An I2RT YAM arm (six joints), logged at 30 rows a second.
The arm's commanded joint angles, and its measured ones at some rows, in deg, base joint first. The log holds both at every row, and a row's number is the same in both.
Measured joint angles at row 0:
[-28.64 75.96 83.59 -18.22 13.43 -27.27]
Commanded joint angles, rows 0 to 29:
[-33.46 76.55 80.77 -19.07 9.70 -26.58]
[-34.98 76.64 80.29 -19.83 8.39 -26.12]
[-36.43 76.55 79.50 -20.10 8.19 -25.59]
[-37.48 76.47 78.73 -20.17 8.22 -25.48]
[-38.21 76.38 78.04 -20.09 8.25 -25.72]
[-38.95 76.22 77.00 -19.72 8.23 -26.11]
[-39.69 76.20 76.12 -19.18 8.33 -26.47]
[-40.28 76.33 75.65 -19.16 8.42 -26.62]
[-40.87 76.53 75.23 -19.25 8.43 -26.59]
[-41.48 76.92 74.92 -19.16 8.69 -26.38]
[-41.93 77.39 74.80 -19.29 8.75 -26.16]
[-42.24 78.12 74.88 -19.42 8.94 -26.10]
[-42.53 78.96 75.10 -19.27 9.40 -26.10]
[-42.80 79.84 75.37 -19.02 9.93 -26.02]
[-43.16 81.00 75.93 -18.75 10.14 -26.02]
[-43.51 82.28 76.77 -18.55 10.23 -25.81]
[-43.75 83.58 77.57 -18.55 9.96 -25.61]
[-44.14 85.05 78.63 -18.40 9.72 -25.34]
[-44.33 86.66 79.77 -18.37 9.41 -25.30]
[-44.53 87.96 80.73 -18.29 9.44 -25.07]
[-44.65 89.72 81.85 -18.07 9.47 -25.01]
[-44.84 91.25 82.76 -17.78 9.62 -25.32]
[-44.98 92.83 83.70 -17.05 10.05 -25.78]
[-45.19 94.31 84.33 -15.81 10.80 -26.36]
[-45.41 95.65 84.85 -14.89 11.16 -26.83]
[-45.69 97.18 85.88 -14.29 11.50 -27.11]
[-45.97 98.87 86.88 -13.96 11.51 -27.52]
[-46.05 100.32 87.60 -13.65 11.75 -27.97]
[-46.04 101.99 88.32 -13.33 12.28 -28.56]
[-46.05 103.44 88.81 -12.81 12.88 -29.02]
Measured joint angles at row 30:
[-45.67 100.88 85.27 -15.79 11.20 -27.24]
